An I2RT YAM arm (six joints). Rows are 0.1 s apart.
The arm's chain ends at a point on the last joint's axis. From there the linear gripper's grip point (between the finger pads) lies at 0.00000 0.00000 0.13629 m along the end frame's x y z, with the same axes.
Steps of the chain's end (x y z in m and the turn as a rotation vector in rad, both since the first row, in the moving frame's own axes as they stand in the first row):
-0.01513 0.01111 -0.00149 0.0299 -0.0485 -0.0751
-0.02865 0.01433 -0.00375 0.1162 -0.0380 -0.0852
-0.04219 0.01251 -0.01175 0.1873 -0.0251 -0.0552
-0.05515 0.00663 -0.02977 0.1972 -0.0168 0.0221
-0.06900 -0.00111 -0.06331 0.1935 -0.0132 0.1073
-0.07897 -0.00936 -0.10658 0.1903 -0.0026 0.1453
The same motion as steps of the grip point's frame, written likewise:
-0.02188 0.00729 -0.00171 0.0299 -0.0485 -0.0751
-0.03448 -0.00123 -0.00477 0.1162 -0.0380 -0.0852
-0.04629 -0.01276 -0.01418 0.1873 -0.0251 -0.0552
-0.05713 -0.02009 -0.03243 0.1972 -0.0168 0.0221
-0.06938 -0.02736 -0.06586 0.1935 -0.0132 0.1073
-0.07745 -0.03507 -0.10904 0.1903 -0.0026 0.1453

